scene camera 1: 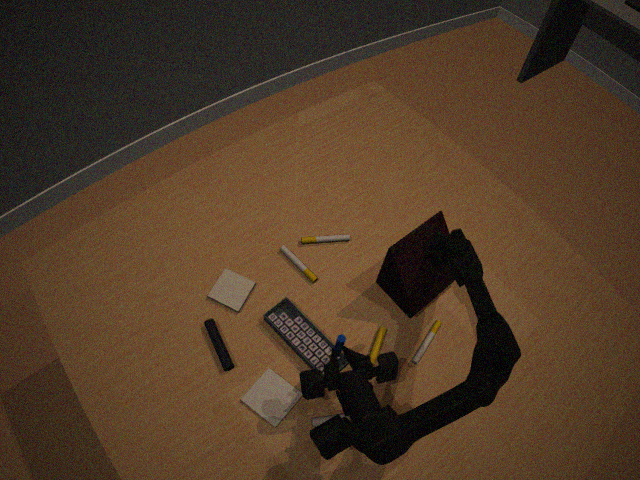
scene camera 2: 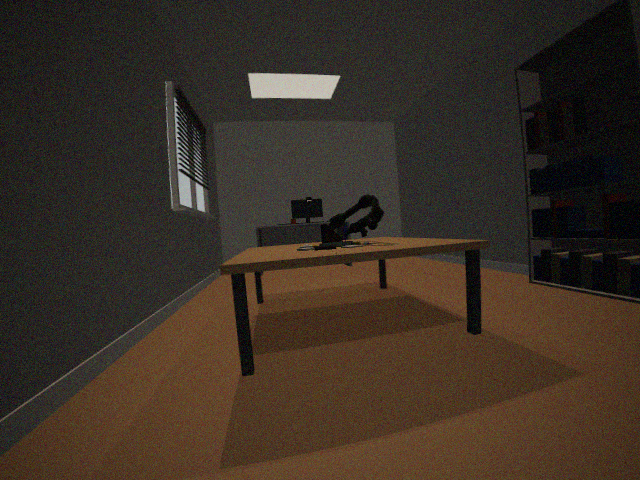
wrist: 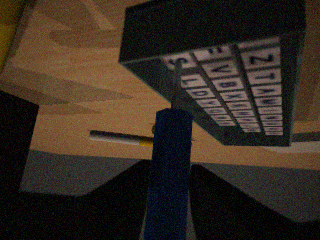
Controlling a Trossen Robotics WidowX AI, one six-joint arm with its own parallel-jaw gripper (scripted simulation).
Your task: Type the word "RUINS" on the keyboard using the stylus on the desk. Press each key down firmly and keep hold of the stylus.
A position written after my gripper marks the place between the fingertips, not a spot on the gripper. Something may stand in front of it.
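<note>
I can see my gripper (scene camera 1: 337,348), and the wrist view shows that same gripper (wrist: 169,171) too.
</note>
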